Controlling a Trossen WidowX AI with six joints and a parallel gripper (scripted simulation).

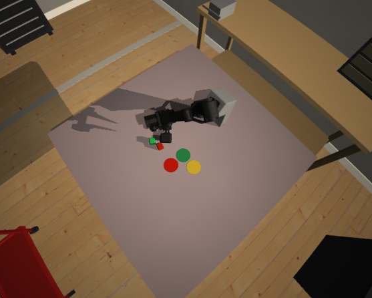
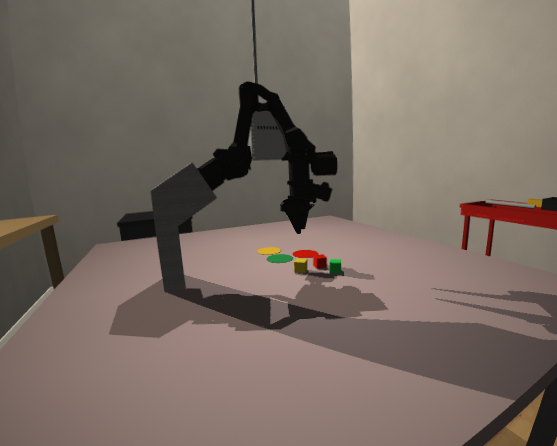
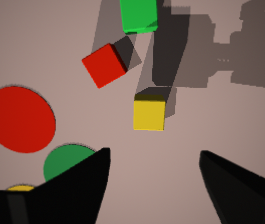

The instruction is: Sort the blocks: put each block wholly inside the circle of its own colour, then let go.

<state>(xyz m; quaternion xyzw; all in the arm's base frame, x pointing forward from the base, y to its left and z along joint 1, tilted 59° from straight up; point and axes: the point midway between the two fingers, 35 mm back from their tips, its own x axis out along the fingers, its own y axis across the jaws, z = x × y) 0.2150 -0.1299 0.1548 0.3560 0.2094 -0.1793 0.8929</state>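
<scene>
The yellow block lies 14 cm below my hand. The rest, counted from my hand: green block (14 cm below, 8 cm to the right, 6 cm ahead); then red block (14 cm below, 6 cm ahead, 2 cm to the right); then green circle (16 cm below, 13 cm to the left, 4 cm ahead).
</scene>
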